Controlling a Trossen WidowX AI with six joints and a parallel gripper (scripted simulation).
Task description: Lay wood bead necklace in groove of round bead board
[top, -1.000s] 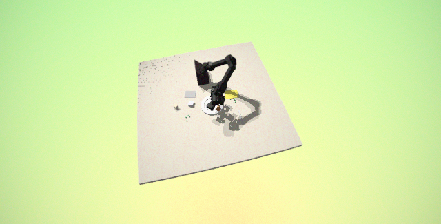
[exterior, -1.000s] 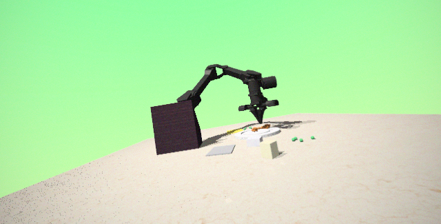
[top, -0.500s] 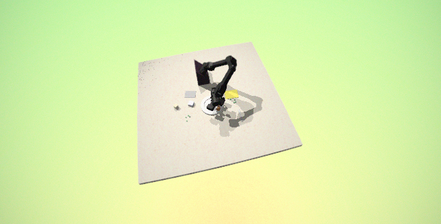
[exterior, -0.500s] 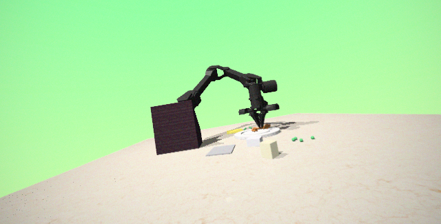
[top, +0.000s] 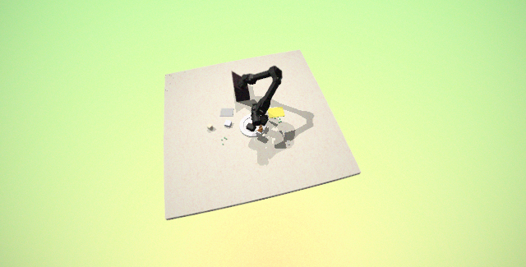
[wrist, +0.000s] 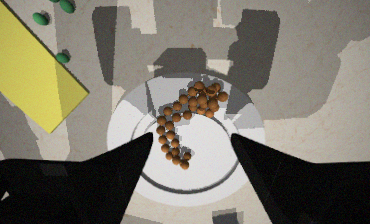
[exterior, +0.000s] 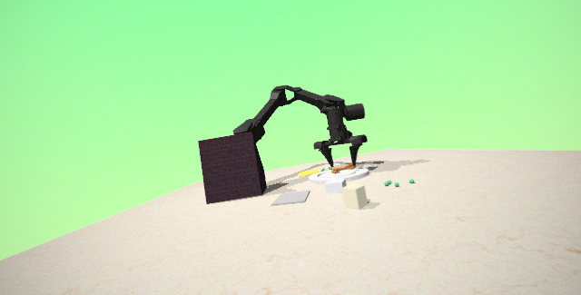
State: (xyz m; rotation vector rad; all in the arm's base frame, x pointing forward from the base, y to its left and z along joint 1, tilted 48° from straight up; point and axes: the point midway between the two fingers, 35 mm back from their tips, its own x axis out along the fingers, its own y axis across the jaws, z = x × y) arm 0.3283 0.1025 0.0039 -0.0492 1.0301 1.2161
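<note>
My gripper tip is now 30 mm to the left of the round white bead board, 30 mm past it and 20 mm above it. From my gripper tip the other things lie so: thin white strip (200 mm to the left, 120 mm ahead, 30 mm below); yellow card (170 mm to the left, 110 mm behind, 30 mm below); grey flat plate (210 mm to the right, 190 mm behind, 30 mm below).
</note>
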